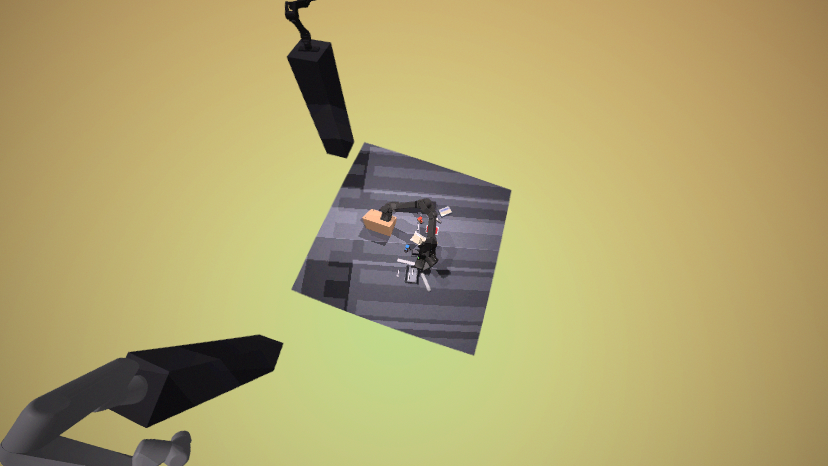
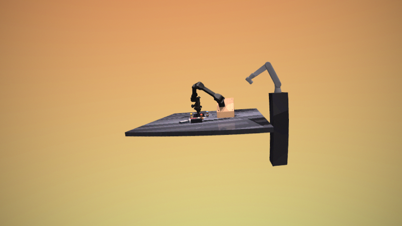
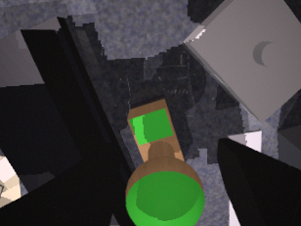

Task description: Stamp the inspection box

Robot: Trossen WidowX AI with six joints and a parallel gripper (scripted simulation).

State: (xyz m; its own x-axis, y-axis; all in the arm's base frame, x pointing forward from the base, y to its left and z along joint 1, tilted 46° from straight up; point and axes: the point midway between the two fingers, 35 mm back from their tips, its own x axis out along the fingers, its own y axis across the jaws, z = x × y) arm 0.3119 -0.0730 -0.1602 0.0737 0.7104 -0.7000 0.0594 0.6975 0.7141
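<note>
Right now my gripper tip is 40 mm to the left of the grey block, 40 mm short of it and 10 mm above it. From my gripper tip the other things lie so: blue stamp (120 mm behind, 50 mm to the left, 10 mm below); green-topped stamp (10 mm below); dark flat slab (40 mm to the left, 10 mm below, 10 mm behind).
</note>
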